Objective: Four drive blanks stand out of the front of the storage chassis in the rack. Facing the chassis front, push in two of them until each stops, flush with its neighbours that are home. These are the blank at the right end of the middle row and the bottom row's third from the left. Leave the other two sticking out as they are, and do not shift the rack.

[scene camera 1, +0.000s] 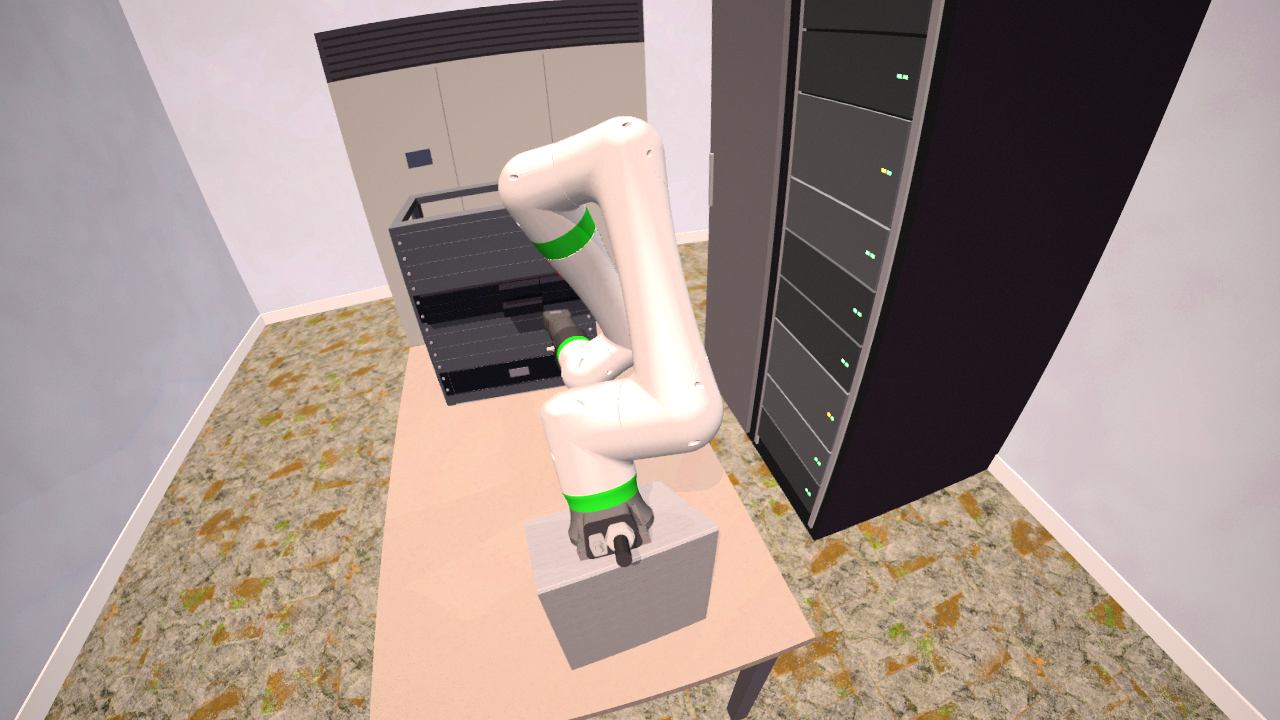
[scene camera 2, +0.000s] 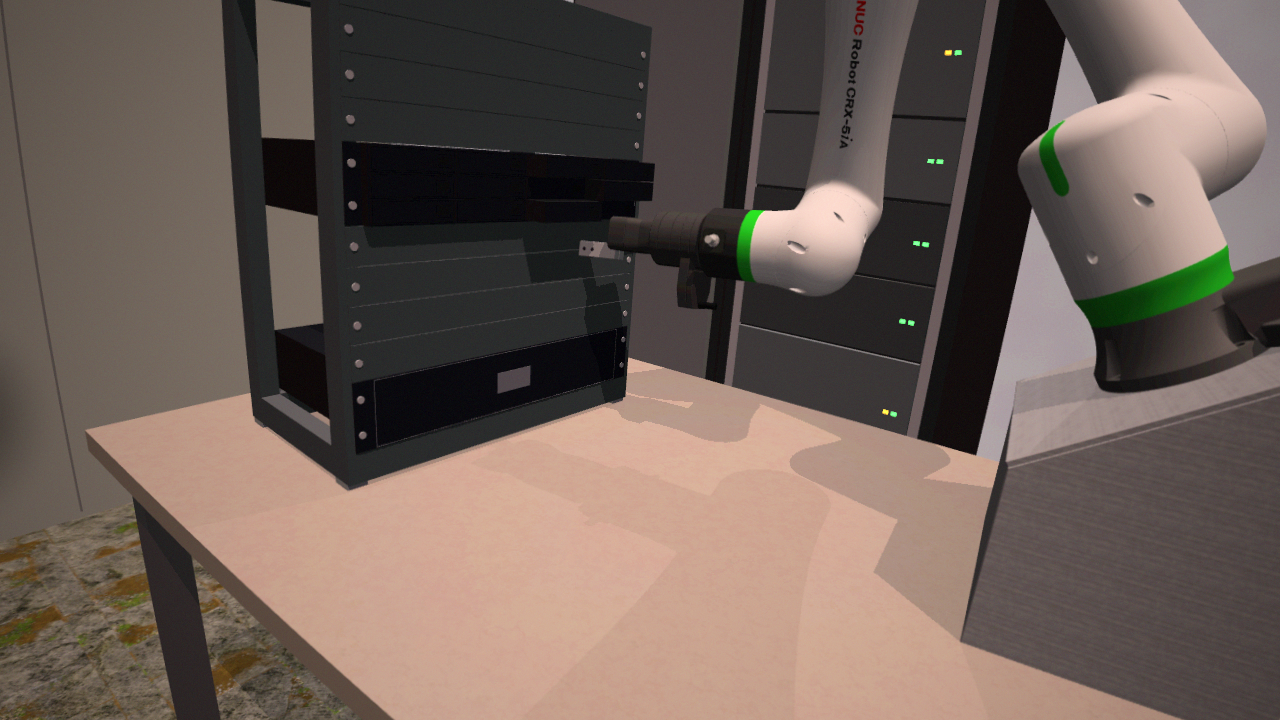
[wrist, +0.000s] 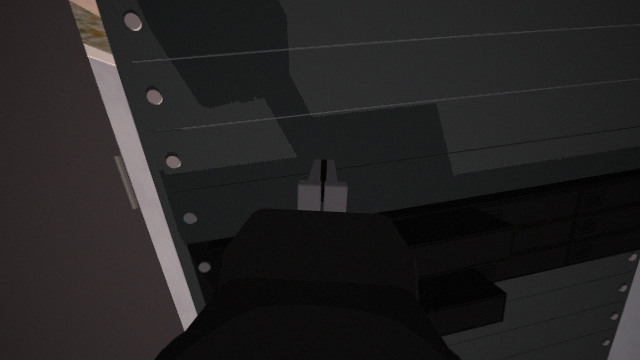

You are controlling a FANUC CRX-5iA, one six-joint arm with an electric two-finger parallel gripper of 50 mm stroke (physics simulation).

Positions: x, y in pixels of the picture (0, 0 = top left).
Labels:
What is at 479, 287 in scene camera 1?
A rack.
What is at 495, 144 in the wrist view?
A rack.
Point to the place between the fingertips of the gripper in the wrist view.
323, 172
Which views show the rack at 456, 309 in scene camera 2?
Scene camera 1, scene camera 2 and the wrist view: all of them.

